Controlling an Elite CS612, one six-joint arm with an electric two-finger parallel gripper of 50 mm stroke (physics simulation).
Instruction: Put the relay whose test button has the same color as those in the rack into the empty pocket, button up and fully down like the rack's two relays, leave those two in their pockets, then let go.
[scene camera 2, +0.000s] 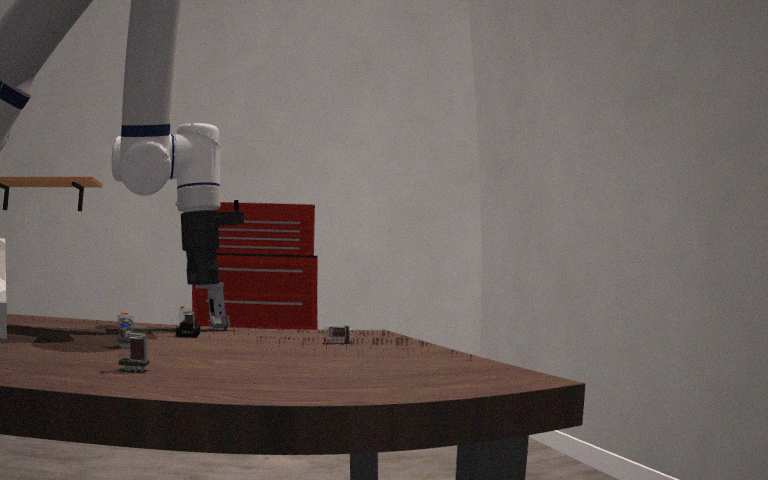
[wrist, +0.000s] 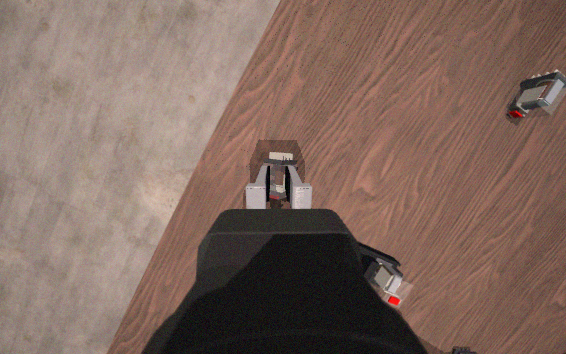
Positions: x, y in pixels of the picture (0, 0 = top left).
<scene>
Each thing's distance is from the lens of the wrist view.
gripper (wrist: 277, 176): 0.17 m
red-button relay (wrist: 277, 161): 0.16 m
</scene>
